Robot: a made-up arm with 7 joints.
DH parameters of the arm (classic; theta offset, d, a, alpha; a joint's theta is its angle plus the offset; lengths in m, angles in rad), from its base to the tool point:
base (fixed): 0 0 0 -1.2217
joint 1: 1.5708 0 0 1.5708
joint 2: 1.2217 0 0 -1.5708
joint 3: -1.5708 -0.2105 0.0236 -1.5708
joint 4: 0 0 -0.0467 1.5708
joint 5: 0 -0.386 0 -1.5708
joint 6: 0 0 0 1.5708
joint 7: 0 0 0 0
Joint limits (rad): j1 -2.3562..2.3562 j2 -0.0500..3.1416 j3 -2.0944..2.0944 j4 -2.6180..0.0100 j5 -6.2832..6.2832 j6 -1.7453..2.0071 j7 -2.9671..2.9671
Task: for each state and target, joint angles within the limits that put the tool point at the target. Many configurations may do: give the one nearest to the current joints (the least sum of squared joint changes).
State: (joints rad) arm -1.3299 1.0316 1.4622 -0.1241 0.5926 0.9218 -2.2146
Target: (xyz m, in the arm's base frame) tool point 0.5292 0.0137 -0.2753
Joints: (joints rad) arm -1.1141 0.2562 1.4566 0.0082 0.5926 0.9218 -2.2146
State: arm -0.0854 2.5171 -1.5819 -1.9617 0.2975 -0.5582 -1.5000
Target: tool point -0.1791 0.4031 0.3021
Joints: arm -0.1150 2.9661 -2.0200 -1.2263 0.2975 -0.5582 -1.5000
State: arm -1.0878 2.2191 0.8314 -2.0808 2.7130 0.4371 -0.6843
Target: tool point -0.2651 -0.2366 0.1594
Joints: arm -1.2955 2.5866 1.1696 -2.0756 2.7130 0.4371 -0.6843
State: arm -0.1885 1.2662 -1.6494 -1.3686 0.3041 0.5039 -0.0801
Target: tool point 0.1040 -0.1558 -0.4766
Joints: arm -0.2621 0.5807 -1.5753 -1.3893 0.3041 0.5039 -0.0801
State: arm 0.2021 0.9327 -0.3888 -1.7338 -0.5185 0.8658 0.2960
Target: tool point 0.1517 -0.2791 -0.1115
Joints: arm -0.0114 0.4556 -1.1028 -2.3289 -0.5185 0.8658 0.2960
